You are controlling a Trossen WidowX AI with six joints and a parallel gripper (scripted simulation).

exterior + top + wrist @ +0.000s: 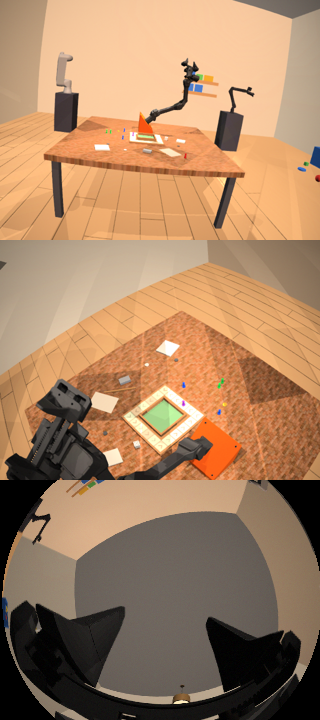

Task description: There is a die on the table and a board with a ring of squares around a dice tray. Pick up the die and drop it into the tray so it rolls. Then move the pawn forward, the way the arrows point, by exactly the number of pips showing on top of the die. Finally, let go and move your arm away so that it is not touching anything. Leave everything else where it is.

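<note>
The white die is 75 cm below my gripper tip, 28 cm ahead of it and 18 cm to the right of it. From my gripper tip the other things lie so: green dice tray (76 cm below, 37 cm to the right, 32 cm ahead); purple pawn (74 cm below, 48 cm to the right, 31 cm ahead); yellow disc (76 cm below, 62 cm to the right, 16 cm ahead).
</note>
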